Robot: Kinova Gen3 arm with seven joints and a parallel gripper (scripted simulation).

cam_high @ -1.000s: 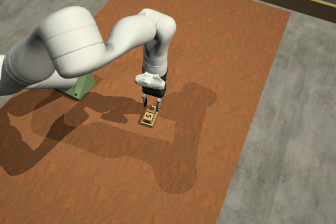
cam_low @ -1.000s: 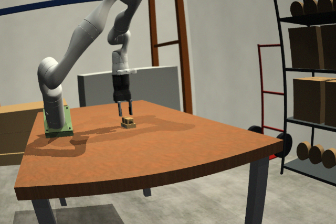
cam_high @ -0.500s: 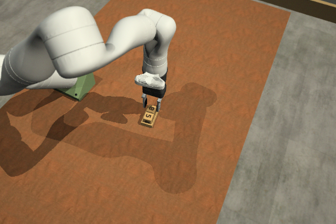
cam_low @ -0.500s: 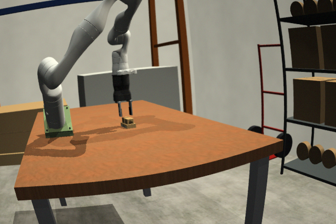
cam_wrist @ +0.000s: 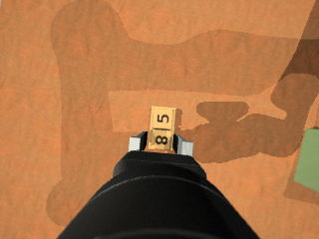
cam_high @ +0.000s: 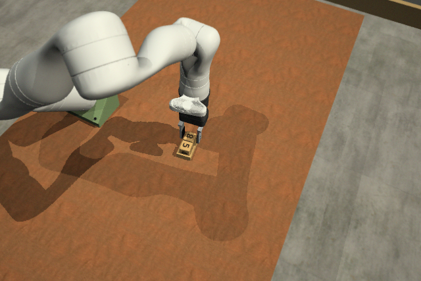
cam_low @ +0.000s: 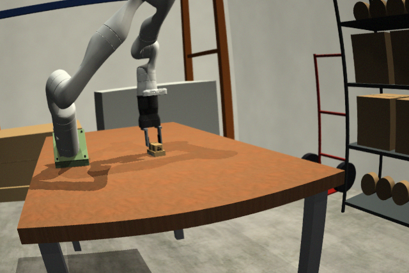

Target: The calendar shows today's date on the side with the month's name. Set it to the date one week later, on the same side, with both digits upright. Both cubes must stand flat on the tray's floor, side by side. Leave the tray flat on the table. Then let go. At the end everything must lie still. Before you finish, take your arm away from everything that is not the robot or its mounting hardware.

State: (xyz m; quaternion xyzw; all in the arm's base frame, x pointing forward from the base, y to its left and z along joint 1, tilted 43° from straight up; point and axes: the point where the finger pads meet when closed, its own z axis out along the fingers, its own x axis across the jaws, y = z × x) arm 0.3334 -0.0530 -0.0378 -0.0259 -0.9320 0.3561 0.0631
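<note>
My gripper is now 2 cm to the left of the wooden calendar tray and 4 cm above it.
</note>
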